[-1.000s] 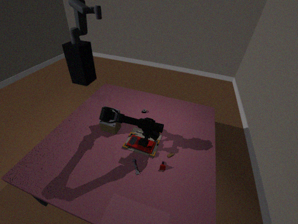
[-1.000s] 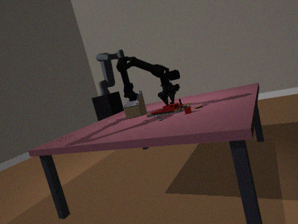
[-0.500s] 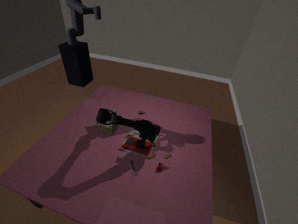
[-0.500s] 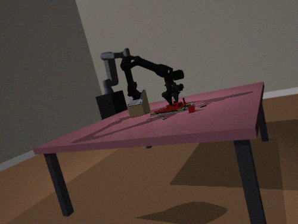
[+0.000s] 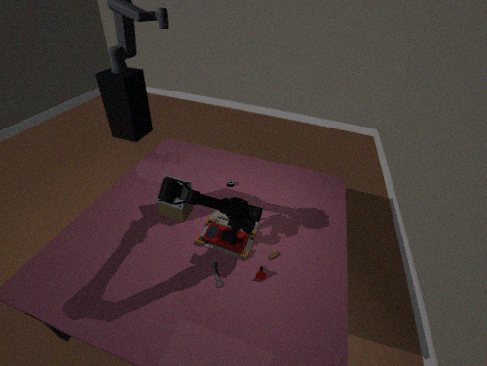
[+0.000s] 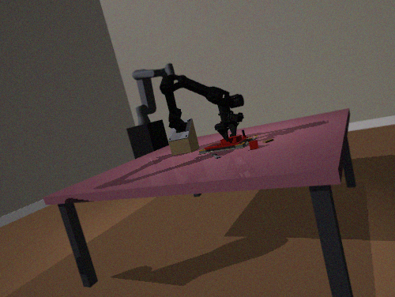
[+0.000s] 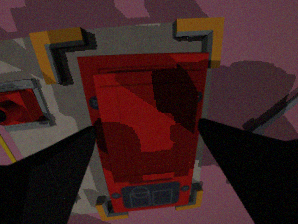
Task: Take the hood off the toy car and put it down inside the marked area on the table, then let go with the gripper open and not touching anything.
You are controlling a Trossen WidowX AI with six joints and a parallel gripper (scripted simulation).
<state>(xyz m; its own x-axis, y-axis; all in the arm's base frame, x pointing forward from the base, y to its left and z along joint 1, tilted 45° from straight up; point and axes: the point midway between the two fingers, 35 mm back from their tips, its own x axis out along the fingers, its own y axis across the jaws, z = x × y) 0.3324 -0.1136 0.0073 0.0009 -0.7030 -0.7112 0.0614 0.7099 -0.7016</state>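
Now: the hood right at my gripper tip. Also, from my gripper tip: tan brick: 19 cm ahead, 1 cm to the right, 3 cm below; then grey wrench: 2 cm behind, 18 cm to the right, 4 cm below.
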